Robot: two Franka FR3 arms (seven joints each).
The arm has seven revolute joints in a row. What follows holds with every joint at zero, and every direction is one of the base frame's. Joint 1 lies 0.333 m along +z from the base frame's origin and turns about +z. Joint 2 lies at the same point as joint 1 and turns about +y. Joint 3 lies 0.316 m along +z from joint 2 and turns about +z. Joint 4 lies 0.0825 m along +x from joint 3 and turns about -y. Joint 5 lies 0.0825 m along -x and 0.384 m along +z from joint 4 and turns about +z. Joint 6 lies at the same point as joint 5 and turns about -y. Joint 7 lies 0.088 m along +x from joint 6 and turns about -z. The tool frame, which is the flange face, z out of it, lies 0.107 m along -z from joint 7; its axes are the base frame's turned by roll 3.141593, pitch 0 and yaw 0 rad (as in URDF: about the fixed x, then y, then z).
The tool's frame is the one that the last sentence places.
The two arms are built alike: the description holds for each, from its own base.
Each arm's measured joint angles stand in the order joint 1, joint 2, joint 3, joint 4, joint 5, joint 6, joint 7.
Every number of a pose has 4 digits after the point.
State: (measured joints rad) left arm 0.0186 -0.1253 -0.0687 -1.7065 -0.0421 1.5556 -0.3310; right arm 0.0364 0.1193 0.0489 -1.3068 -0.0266 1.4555 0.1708
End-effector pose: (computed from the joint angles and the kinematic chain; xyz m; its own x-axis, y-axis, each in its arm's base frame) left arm 0.5115 -0.0325 0.6260 0.9602 0.2772 -0.0354 0.2781 -0.9603 0.0233; right arm 0.5770 0.0441 0.6697 0.9955 -0.0890 0.0326 -0.0895 -0.9959 0.0152
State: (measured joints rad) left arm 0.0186 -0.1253 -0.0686 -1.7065 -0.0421 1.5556 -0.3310; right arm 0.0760 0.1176 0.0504 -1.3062 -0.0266 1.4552 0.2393
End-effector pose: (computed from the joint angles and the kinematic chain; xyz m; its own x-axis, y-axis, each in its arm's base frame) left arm 0.5115 -0.0324 0.6260 0.9601 0.2773 -0.0354 0.2782 -0.9603 0.0233; right arm 0.5741 0.0676 0.6709 0.9926 -0.1163 0.0355 -0.1168 -0.9931 0.0123
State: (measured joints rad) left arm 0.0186 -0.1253 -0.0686 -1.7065 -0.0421 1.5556 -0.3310; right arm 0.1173 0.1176 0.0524 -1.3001 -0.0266 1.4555 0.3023
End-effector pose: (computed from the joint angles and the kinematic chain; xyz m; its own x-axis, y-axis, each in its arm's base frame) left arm 0.5115 -0.0324 0.6260 0.9601 0.2773 -0.0354 0.2782 -0.9603 0.0233; right arm 0.5705 0.0923 0.6737 0.9898 -0.1359 0.0422 -0.1364 -0.9906 0.0079
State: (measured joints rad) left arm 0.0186 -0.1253 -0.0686 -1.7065 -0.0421 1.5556 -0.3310; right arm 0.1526 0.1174 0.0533 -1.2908 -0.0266 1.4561 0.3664
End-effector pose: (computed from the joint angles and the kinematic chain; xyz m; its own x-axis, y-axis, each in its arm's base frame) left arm 0.5115 -0.0324 0.6260 0.9601 0.2773 -0.0354 0.2782 -0.9603 0.0233; right arm 0.5664 0.1127 0.6782 0.9851 -0.1637 0.0520 -0.1640 -0.9865 0.0015
